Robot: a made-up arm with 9 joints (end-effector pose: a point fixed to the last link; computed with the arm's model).
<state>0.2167 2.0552 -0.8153 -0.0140 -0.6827 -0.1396 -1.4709 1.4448 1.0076</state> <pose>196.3 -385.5 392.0 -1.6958 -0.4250 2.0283</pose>
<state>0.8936 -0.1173 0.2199 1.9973 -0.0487 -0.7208 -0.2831 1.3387 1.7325</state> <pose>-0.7 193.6 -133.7 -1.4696 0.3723 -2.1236</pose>
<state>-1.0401 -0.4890 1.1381 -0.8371 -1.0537 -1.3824 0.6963 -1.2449 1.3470</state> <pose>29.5 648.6 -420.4 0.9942 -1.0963 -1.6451</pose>
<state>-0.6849 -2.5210 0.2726 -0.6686 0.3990 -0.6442 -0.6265 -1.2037 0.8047</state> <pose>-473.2 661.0 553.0 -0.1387 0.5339 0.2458</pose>
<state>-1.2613 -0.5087 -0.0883 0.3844 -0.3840 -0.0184 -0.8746 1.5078 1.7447</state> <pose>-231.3 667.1 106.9 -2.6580 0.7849 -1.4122</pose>
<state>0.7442 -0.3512 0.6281 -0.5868 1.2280 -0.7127 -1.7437 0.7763 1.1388</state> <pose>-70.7 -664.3 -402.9 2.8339 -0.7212 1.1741</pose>
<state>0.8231 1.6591 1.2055 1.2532 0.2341 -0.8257 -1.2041 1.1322 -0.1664</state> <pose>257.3 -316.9 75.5 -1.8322 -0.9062 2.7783</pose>
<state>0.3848 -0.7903 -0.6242 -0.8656 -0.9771 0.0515 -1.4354 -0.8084 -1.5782</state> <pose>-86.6 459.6 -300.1 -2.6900 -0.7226 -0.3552</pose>
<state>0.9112 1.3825 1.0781 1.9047 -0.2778 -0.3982 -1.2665 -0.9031 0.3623</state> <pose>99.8 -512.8 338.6 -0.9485 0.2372 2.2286</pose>
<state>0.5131 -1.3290 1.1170 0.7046 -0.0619 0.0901 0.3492 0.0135 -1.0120</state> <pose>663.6 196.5 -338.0 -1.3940 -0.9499 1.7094</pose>
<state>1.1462 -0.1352 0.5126 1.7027 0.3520 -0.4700 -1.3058 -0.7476 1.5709</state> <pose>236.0 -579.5 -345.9 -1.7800 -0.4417 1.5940</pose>
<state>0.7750 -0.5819 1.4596 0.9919 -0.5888 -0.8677 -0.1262 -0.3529 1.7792</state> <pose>291.2 -282.6 142.1 -2.7955 0.4101 1.8359</pose>
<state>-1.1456 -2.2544 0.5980 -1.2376 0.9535 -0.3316 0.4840 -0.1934 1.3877</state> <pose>-307.7 564.2 487.3 -1.3964 0.2685 1.3757</pose>
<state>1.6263 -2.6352 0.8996 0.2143 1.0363 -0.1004 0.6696 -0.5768 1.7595</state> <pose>423.3 -116.8 567.0 -1.4668 -0.1915 -2.9571</pose>
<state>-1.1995 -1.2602 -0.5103 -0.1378 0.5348 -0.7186 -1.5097 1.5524 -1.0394</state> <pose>-591.9 1094.9 -463.9 0.3059 -0.2994 -1.5878</pose>
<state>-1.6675 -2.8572 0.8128 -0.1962 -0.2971 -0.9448 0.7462 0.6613 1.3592</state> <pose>-356.5 462.0 183.2 0.1741 -1.0941 -0.1555</pose>
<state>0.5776 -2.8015 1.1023 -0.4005 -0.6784 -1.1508 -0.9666 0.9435 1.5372</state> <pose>513.2 -253.9 497.6 1.0250 0.3641 2.3879</pose>
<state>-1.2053 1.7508 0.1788 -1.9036 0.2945 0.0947 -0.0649 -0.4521 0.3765</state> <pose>441.2 208.3 139.7 -0.0376 -0.5862 1.3292</pose>
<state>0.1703 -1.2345 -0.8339 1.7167 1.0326 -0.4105 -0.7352 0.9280 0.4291</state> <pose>476.7 482.3 66.4 1.4296 0.5706 3.1394</pose>
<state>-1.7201 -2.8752 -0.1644 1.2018 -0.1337 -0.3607 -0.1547 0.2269 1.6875</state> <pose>-456.9 657.4 640.1 0.8546 0.6399 -1.5379</pose>
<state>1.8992 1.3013 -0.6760 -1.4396 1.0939 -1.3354 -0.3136 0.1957 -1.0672</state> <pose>-429.8 165.4 122.1 0.5124 -0.3326 2.8936</pose>
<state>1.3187 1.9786 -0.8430 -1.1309 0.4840 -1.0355 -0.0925 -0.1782 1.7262</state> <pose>-181.9 170.6 632.8 2.5080 -0.3565 -2.2696</pose>
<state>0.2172 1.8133 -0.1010 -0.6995 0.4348 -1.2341 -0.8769 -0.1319 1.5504</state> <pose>-270.0 -330.6 871.5 -3.0163 0.1638 -0.0254</pose>
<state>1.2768 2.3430 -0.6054 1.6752 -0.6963 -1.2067 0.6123 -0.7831 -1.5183</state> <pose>-275.6 90.8 1026.8 2.9812 0.9574 0.8485</pose>
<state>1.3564 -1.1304 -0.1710 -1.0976 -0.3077 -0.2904 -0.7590 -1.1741 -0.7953</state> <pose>409.8 228.7 -5.7 -2.6369 -0.1941 -1.7305</pose>
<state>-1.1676 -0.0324 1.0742 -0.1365 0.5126 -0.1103 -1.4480 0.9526 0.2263</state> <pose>334.2 476.3 257.7 1.6760 1.0700 3.0221</pose>
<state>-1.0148 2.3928 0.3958 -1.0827 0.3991 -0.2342 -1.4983 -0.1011 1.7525</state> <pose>-28.8 392.8 1095.2 2.5836 0.9817 1.3550</pose>
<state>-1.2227 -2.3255 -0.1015 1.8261 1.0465 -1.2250 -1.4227 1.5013 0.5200</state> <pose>-191.9 644.6 919.6 -0.5742 1.1052 2.7565</pose>
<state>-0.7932 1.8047 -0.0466 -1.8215 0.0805 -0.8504 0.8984 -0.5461 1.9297</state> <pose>188.8 58.9 269.8 1.5008 -0.6958 0.8928</pose>
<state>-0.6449 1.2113 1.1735 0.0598 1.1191 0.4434 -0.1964 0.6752 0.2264</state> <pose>380.3 -18.8 -18.0 -0.6162 -0.3842 0.6927</pose>
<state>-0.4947 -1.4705 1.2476 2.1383 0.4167 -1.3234 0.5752 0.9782 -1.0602</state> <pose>-63.9 447.9 52.9 -0.9683 0.1887 0.9231</pose>
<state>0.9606 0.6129 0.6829 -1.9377 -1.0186 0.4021 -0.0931 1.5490 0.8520</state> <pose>72.8 116.5 -0.5 1.3696 0.4597 -1.2672</pose>
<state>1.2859 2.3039 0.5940 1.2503 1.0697 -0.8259 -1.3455 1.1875 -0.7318</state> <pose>37.6 -622.0 484.6 -2.1050 -0.4838 2.0920</pose>
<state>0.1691 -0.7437 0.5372 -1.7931 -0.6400 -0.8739 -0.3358 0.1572 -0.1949</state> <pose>148.3 309.1 -393.7 3.0925 -1.1702 -0.0077</pose>
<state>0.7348 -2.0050 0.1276 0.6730 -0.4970 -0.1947 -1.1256 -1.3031 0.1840</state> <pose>711.7 493.8 22.5 1.1055 -0.3270 -2.3483</pose>
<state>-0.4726 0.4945 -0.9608 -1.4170 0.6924 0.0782 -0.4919 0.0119 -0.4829</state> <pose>-44.3 167.1 -123.6 -0.1210 0.8279 -0.9512</pose>
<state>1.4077 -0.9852 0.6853 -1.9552 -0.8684 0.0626 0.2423 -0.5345 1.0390</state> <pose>487.8 -44.6 -134.7 -1.8771 -0.8967 -2.9123</pose>
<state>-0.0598 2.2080 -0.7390 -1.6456 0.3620 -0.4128 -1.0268 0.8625 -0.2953</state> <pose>-73.7 323.3 607.9 0.4084 0.1679 -1.4565</pose>
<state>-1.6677 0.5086 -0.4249 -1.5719 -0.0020 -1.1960 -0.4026 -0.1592 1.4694</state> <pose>383.4 234.1 -83.5 -2.2468 -0.1124 1.5233</pose>
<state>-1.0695 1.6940 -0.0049 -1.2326 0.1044 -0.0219 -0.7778 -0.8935 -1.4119</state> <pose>539.7 -60.1 223.0 -0.6251 -0.2263 1.5292</pose>
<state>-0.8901 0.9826 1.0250 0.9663 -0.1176 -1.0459 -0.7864 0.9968 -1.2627</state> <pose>466.4 709.3 184.9 2.7909 -0.0045 -1.4875</pose>
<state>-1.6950 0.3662 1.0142 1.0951 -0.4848 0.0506 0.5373 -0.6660 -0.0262</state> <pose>403.8 946.6 -60.3 1.3274 0.4156 -1.6838</pose>
